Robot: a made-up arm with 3 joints. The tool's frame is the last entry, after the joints.
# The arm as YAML. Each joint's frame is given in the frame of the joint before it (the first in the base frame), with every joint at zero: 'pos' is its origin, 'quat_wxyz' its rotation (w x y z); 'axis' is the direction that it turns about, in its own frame. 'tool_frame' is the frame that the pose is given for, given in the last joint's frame.
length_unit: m
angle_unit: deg
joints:
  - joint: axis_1
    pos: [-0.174, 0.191, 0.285]
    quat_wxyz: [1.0, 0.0, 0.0, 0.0]
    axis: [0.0, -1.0, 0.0]
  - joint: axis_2
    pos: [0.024, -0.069, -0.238]
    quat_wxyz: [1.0, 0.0, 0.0, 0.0]
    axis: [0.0, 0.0, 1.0]
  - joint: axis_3
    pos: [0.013, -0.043, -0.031]
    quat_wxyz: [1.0, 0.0, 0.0, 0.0]
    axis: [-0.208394, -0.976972, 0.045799]
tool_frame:
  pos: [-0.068, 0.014, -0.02]
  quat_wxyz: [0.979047, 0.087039, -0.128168, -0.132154]
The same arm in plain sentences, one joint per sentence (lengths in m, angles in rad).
The arm has three revolute joints in a row. What follows holds with every joint at zero, and every direction is one of the base frame's.
The first joint is mounted 0.1740 m along -x and 0.1910 m along +y and 0.2850 m along +z from the base frame's origin and rotates about -y.
The second joint is mounted 0.0240 m along +x and 0.0690 m along -y and 0.2380 m along -z from the first joint and rotates about +z.
The third joint is mounted 0.0130 m along +x and 0.0430 m along -y and 0.0310 m along -z from the second joint and rotates about the direction (-0.208394, -0.976972, 0.045799).
The tool frame, which is the frame that the pose is given for, is mounted 0.0680 m along -x and 0.0140 m along +y and 0.0200 m along -z from the third joint; its axes are the base frame's turned by roll 0.2114, pitch -0.2300 and yaw -0.2928 rad (as in URDF: about the fixed x, then y, then z).

